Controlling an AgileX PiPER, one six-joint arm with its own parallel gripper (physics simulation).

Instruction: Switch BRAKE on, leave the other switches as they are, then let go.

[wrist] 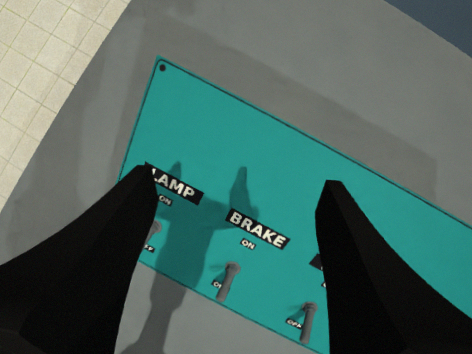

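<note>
The BRAKE switch (227, 281) is a grey lever below its black BRAKE label (257, 229). The lever points down toward its lower word, away from the ON mark (247, 244). My gripper (236, 190) is open, its two black fingers wide apart above the teal panel (200, 115), with nothing between the tips. The BRAKE lever shows between the fingers, lower in the view. The LAMP switch (154, 230) is partly hidden behind the left finger; its lever leans down toward OFF. A third switch (308, 322), beside the right finger, also points down, next to an OFF mark; its label is mostly hidden.
The teal panel lies on a grey surface (325, 45). Pale floor tiles (40, 60) show at the upper left, and a dark blue area (445, 20) at the upper right. The gripper's shadow falls across the panel between the LAMP and BRAKE labels.
</note>
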